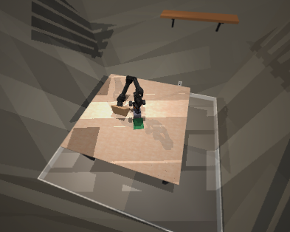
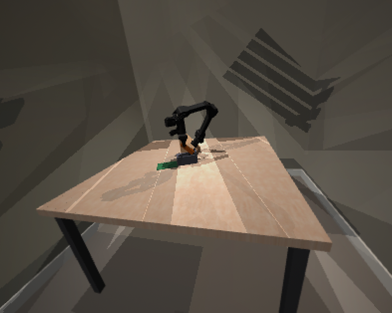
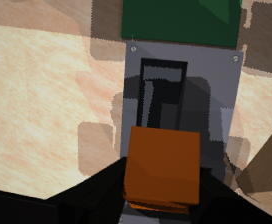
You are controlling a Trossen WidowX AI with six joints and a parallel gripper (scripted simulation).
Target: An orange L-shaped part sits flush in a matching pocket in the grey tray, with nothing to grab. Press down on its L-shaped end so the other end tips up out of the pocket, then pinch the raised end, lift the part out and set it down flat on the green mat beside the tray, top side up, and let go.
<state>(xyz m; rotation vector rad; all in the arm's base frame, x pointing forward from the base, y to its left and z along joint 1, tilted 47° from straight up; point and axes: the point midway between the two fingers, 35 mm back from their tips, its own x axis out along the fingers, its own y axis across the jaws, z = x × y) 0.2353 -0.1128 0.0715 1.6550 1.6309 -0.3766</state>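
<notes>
My gripper tip is now 150 mm above the green mat, 140 mm to the left of it and 30 mm short of it. Also, from my gripper tip: orange L-shaped part: 30 mm to the left, 30 mm below, 20 mm behind.
</notes>
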